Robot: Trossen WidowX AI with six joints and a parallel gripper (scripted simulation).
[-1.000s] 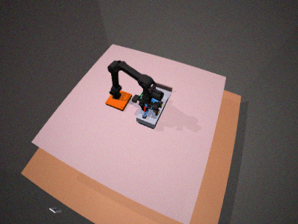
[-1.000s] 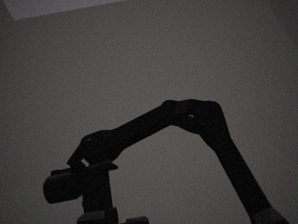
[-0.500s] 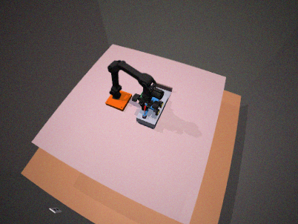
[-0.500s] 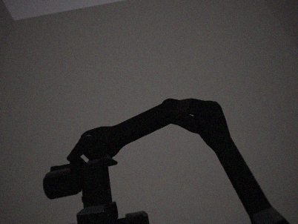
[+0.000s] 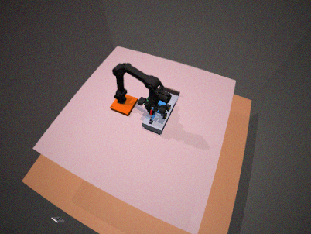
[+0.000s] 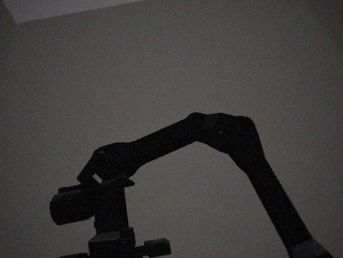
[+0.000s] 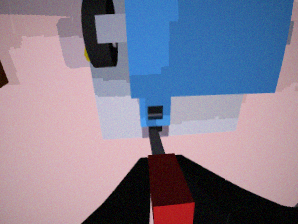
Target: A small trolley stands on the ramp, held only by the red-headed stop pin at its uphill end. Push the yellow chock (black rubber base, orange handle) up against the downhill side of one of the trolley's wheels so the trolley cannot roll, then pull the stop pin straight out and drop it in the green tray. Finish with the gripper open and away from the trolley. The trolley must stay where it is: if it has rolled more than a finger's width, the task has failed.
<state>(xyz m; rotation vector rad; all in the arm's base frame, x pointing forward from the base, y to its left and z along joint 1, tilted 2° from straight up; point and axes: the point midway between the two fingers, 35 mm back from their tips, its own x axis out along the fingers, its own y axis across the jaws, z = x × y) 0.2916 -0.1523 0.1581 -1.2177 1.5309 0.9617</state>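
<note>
Now: gripper tip 4 cm short of the blue trolley, 9 cm to the right of it and 5 cm above it. Round my gripper tip: stop pin: right at my gripper tip; ramp: 4 cm ahead, 9 cm to the left, 12 cm below.
</note>
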